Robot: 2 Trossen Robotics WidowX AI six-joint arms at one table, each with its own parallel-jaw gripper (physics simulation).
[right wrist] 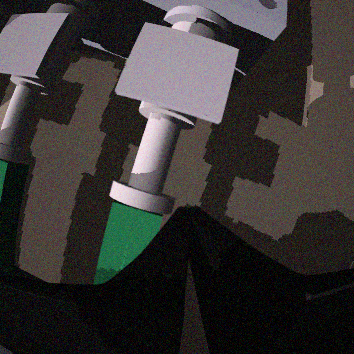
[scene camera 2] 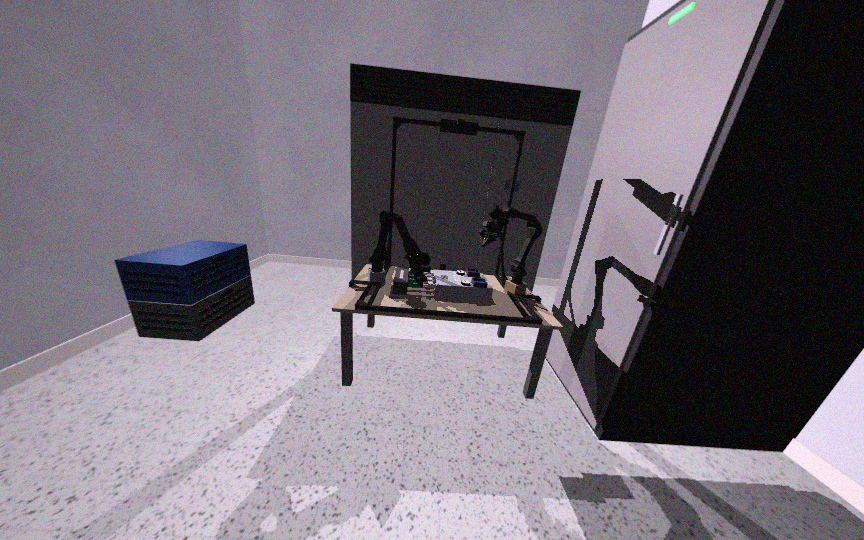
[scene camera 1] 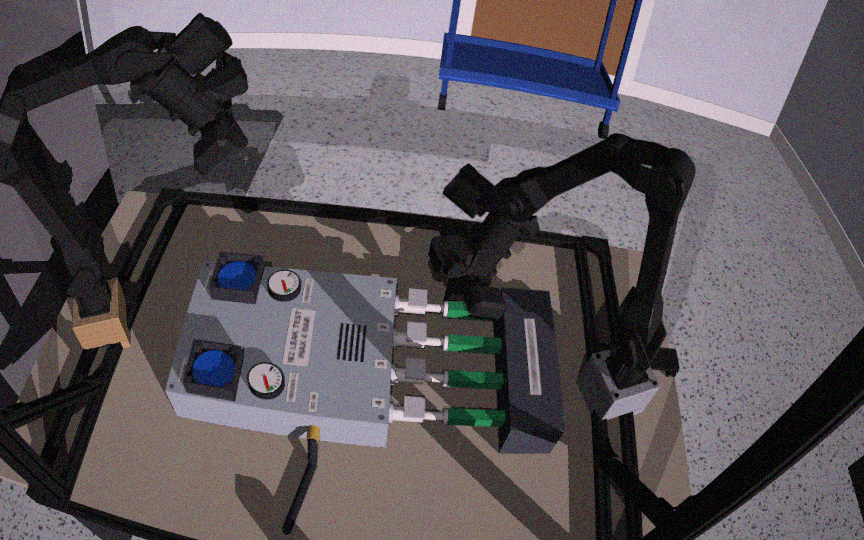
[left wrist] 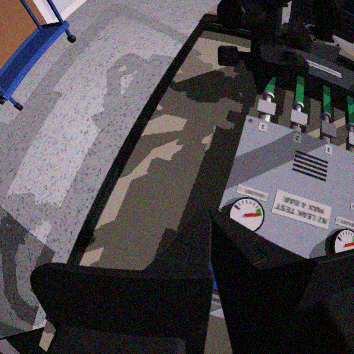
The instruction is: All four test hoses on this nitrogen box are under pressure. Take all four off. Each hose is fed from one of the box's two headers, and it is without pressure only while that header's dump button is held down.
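Places are measured from the left arm's base along level axes (x back, y down, z right), in metres.
Where they show: left gripper, fingertip midpoint: (scene camera 2: pixel 482 246) (scene camera 1: pixel 246 144) (left wrist: pixel 206 218); right gripper, fingertip midpoint: (right wrist: pixel 186 216) (scene camera 2: pixel 422 287) (scene camera 1: pixel 446 301) (left wrist: pixel 258 93); left arm's base at its link origin: (scene camera 2: pixel 516 282) (scene camera 1: pixel 94 302); right arm's base at its link origin: (scene camera 2: pixel 376 270) (scene camera 1: pixel 626 370) (left wrist: pixel 321 33).
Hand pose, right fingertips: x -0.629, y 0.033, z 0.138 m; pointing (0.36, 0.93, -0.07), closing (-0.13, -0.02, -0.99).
Note:
Each offset is from my right fingertips to the top centre of the thing. "spot": to the spot under its first point. Level surfaces: height alone.
The grey nitrogen box @[spot: dx +0.216, dy -0.029, dz +0.007 m] (scene camera 1: pixel 323 321) (left wrist: pixel 281 175) lies on the table with two blue dump buttons @[dy -0.045 m] (scene camera 1: pixel 237 274) (scene camera 1: pixel 212 369) and two gauges (scene camera 1: pixel 283 284) (scene camera 1: pixel 265 380) at its left. Four green hoses (scene camera 1: pixel 457 309) (scene camera 1: pixel 474 343) (scene camera 1: pixel 475 379) (scene camera 1: pixel 475 417) are plugged into its right side and run into a dark block @[spot: dx -0.059, dy -0.029, dz +0.193 m] (scene camera 1: pixel 532 370). My right gripper (scene camera 1: pixel 478 305) (right wrist: pixel 186 216) (scene camera 2: pixel 421 275) is shut and empty, low at the top hose @[spot: dx -0.001, dy -0.013, dz +0.023 m] (right wrist: pixel 130 232), just beside its green sleeve. My left gripper (scene camera 1: pixel 212 150) (left wrist: pixel 206 218) (scene camera 2: pixel 487 230) is shut and empty, high above the box's button end.
A black frame rail (scene camera 1: pixel 323 211) runs round the table. A black cable with a yellow end @[spot: dx +0.287, dy +0.003, dz +0.182 m] (scene camera 1: pixel 313 433) leaves the box's front. A blue cart (scene camera 1: pixel 532 70) stands on the floor behind. The right arm's base (scene camera 1: pixel 623 386) sits at the table's right edge.

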